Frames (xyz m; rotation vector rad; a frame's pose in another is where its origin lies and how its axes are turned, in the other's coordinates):
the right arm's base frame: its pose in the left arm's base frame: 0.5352 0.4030 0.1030 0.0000 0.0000 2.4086
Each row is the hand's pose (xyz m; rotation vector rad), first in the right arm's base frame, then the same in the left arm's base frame.
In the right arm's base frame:
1: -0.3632 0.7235 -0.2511 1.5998 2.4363 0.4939
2: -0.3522 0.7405 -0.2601 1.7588 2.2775 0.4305
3: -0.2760 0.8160 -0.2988 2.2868 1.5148 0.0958
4: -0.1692 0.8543 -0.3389 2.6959 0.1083 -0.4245
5: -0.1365 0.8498 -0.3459 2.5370 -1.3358 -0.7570
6: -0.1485 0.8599 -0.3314 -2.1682 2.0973 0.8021
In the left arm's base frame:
1: 0.3210 -0.3777 -0.1481 1.6724 -2.3265 -0.4263
2: 0.3015 -0.3830 -0.1571 1.5134 -2.4868 -0.4763
3: 0.1943 -0.3881 -0.1958 -0.6514 2.9330 0.6020
4: 0.0893 -0.3451 -0.2359 0.8597 2.5403 0.3762
5: 0.0680 -0.3199 -0.2429 1.9530 1.7117 -0.0243
6: 0.0702 -0.3354 -0.2284 2.4026 1.1180 -0.2783

